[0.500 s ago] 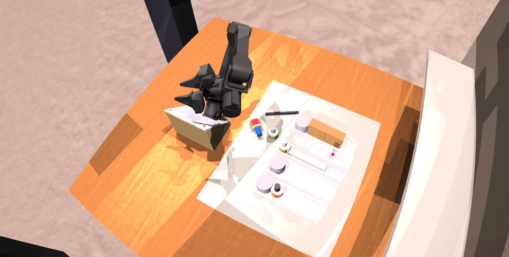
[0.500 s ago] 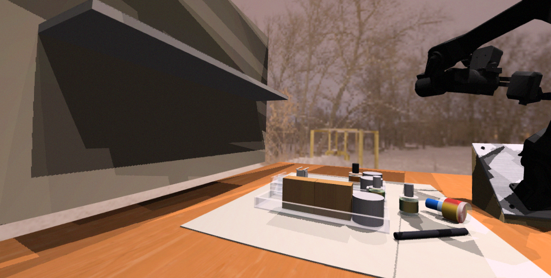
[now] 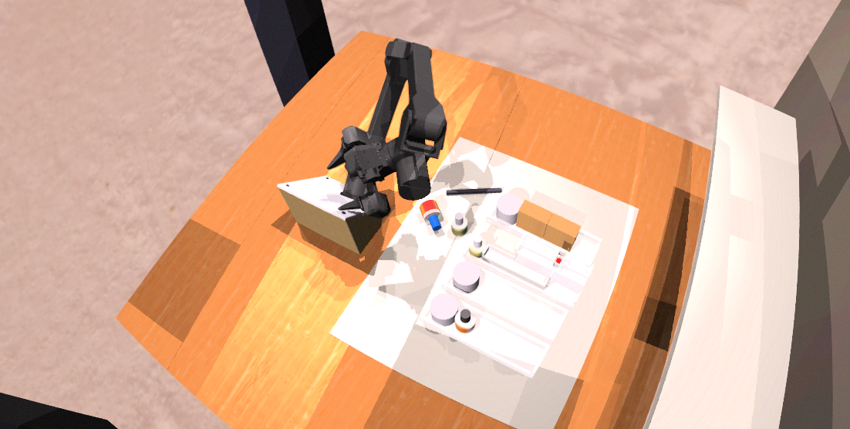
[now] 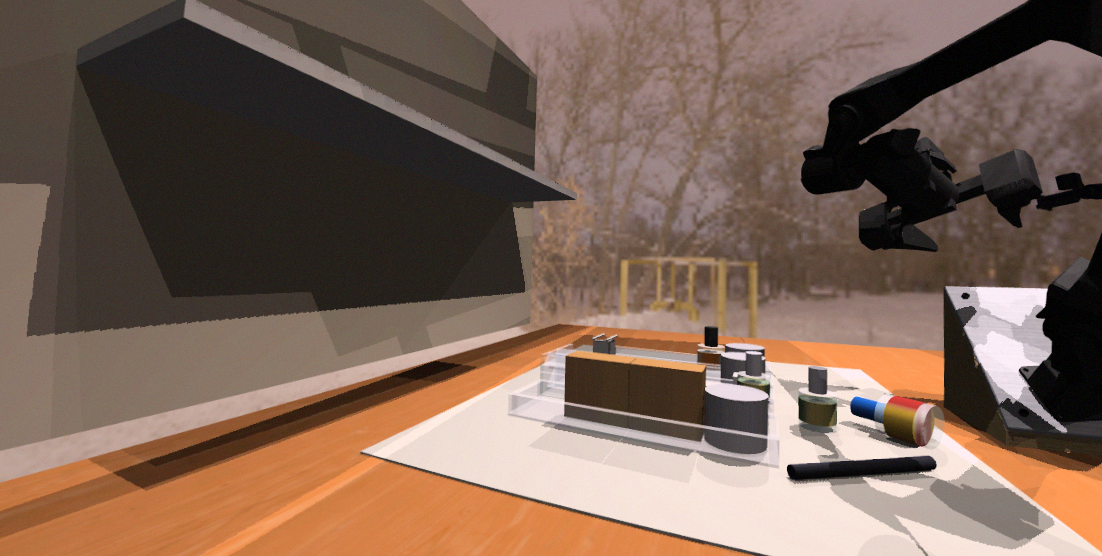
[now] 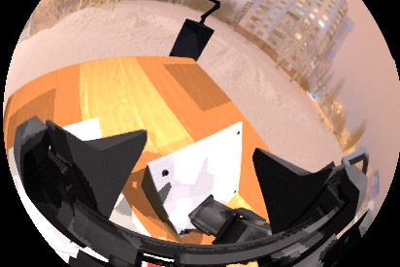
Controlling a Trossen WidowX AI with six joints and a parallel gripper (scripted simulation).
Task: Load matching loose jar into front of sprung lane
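Now: gripper tip 23 cm to the right of the black pen, 23 cm short of it and 22 cm above it. Round my gripper tip: sprung lane 44 cm ahead, 21 cm below, 6 cm to the left; then red mark 48 cm ahead, 16 cm below, 7 cm to the left.
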